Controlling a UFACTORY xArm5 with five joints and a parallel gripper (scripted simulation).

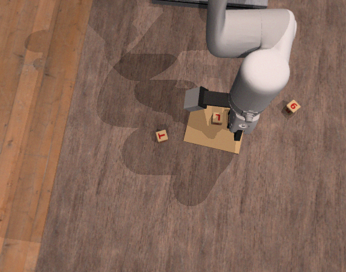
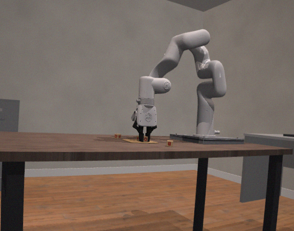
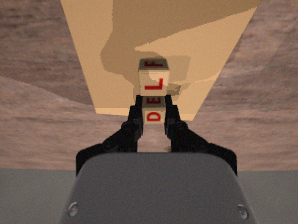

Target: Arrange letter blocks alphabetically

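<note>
Now: the tan mat 10 mm ahead of my hand, 40 mm to the right of it and 20 mm below it.
</note>
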